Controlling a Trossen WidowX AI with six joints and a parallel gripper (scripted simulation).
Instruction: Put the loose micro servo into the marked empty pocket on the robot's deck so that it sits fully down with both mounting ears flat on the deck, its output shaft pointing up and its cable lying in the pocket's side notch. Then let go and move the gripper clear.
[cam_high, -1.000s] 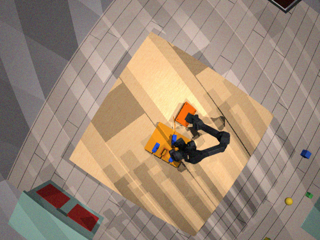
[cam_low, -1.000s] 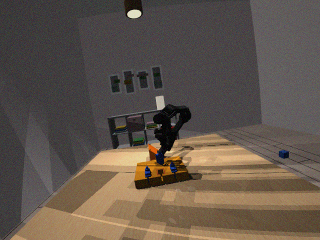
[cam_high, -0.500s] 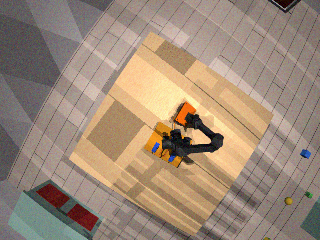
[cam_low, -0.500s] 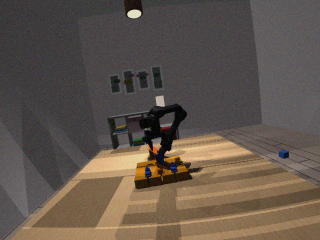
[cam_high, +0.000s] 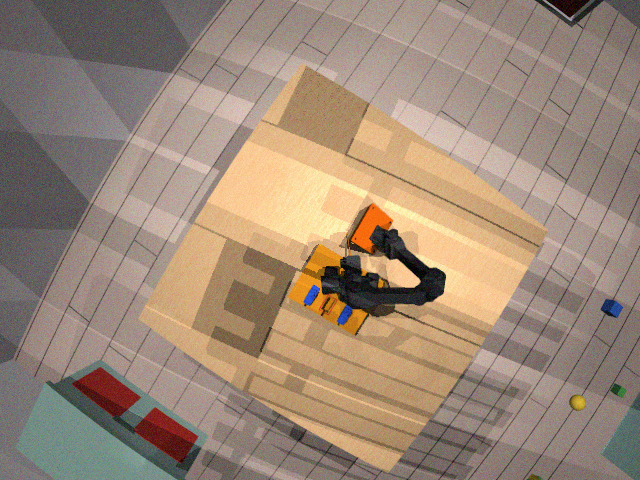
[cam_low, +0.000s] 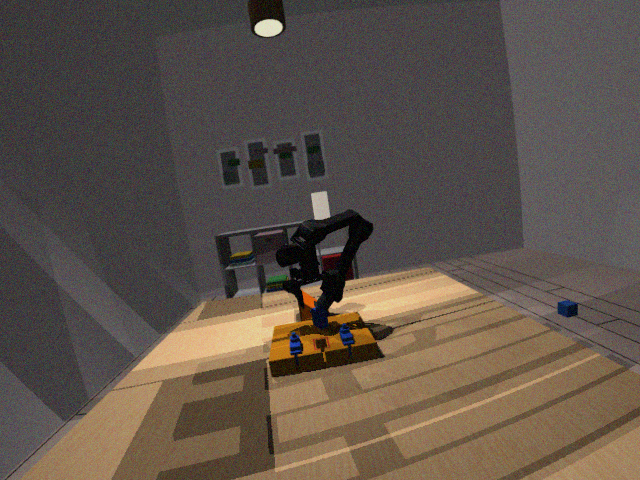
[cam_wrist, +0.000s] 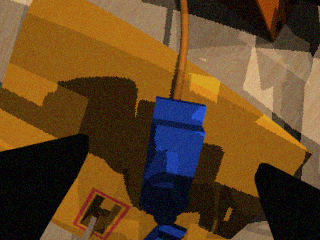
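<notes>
Now: gripper tip 3 cm short of the orange robot deck and 9 cm above it.
</notes>
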